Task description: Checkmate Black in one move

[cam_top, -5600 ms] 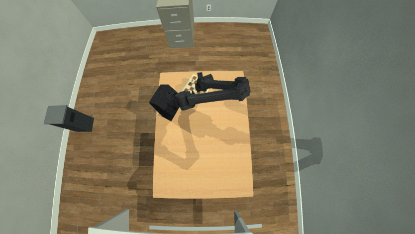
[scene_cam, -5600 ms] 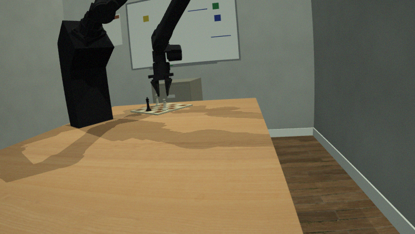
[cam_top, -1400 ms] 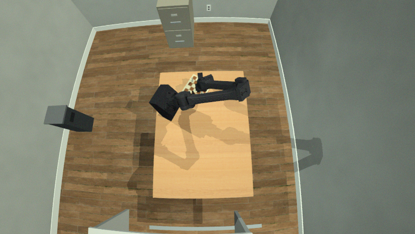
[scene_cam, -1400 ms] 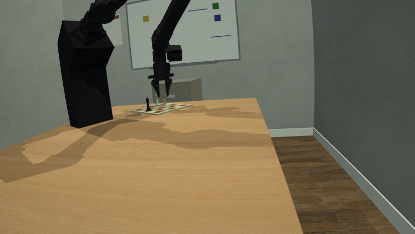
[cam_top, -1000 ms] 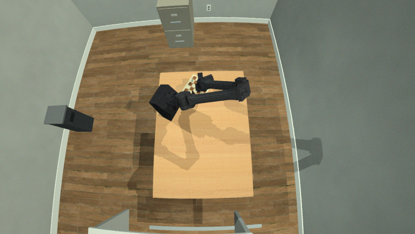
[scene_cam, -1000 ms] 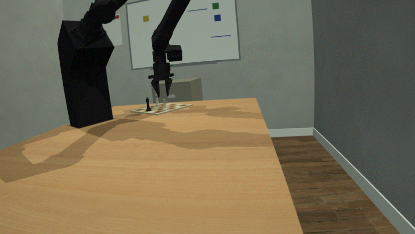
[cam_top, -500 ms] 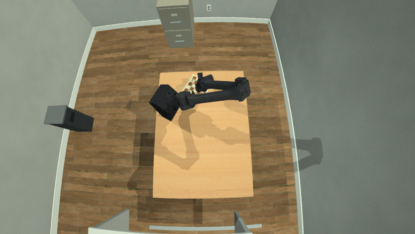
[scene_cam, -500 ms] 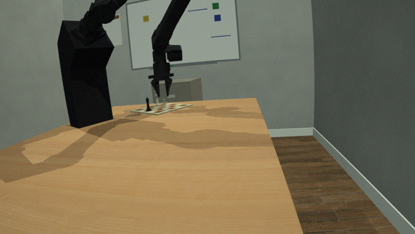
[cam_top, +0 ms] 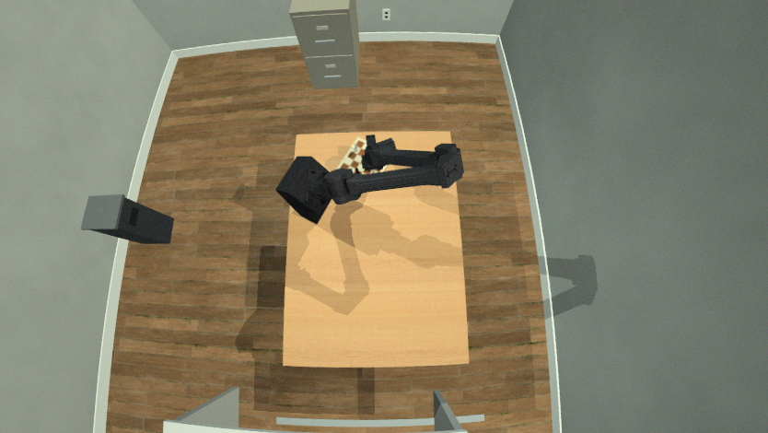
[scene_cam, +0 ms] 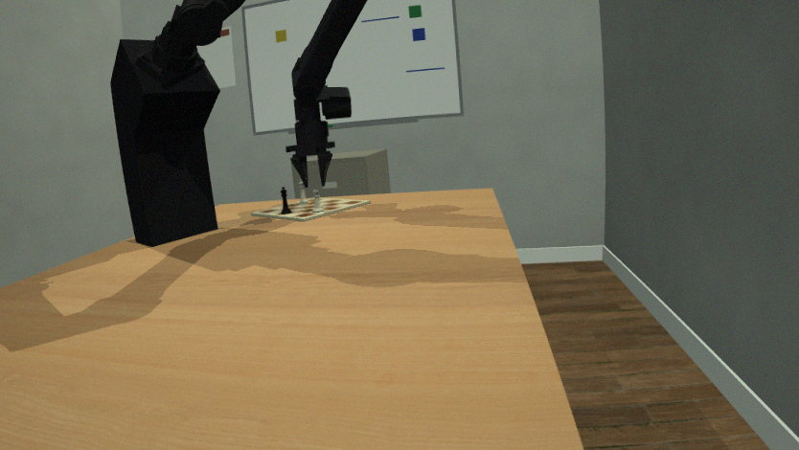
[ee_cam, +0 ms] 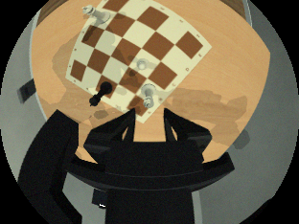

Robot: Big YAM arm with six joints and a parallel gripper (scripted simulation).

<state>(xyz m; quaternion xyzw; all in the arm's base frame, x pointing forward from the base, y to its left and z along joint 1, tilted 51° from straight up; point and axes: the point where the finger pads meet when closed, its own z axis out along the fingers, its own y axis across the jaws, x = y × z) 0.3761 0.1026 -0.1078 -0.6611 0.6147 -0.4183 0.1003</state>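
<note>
The short white piece lies 60 mm to the left of my hand and 50 mm below it. Round my hand: black king: 80 mm behind, 30 mm to the left, 40 mm below; then tall white piece: 50 mm behind, 160 mm to the left, 40 mm below; then chessboard: 30 mm behind, 80 mm to the left, 70 mm below.
</note>
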